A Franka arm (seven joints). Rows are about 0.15 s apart.
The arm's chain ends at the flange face. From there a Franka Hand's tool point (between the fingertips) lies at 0.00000 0.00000 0.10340 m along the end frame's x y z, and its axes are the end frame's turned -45 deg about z.
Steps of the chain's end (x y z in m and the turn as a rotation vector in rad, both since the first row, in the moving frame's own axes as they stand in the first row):
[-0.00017 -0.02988 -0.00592 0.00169 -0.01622 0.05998]
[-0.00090 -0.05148 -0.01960 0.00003 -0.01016 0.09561]
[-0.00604 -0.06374 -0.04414 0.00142 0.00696 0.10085]
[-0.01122 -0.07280 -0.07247 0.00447 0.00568 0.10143]
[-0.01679 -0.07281 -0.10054 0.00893 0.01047 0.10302]
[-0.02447 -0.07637 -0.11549 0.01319 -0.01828 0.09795]
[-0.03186 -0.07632 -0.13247 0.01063 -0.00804 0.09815]
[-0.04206 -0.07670 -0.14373 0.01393 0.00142 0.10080]
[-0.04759 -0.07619 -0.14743 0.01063 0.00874 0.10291]
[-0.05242 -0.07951 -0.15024 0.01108 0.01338 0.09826]
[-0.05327 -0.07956 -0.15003 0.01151 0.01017 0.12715]
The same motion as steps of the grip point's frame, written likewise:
[0.01999 -0.02259 -0.00593 0.01266 -0.01027 0.05998]
[0.03506 -0.03782 -0.01961 0.00721 -0.00716 0.09561]
[0.04139 -0.04891 -0.04414 -0.00392 0.00593 0.10085]
[0.04428 -0.05929 -0.07247 -0.00086 0.00718 0.10143]
[0.04102 -0.06317 -0.10055 -0.00109 0.01372 0.10302]
[0.03644 -0.07362 -0.11552 0.02225 -0.00360 0.09795]
[0.03169 -0.07785 -0.13248 0.01320 0.00183 0.09815]
[0.02566 -0.08483 -0.14374 0.00885 0.01085 0.10080]
[0.02164 -0.08759 -0.14744 0.00134 0.01370 0.10291]
[0.02093 -0.09303 -0.15026 -0.00163 0.01730 0.09826]
[0.02018 -0.09392 -0.15004 0.00095 0.01533 0.12715]

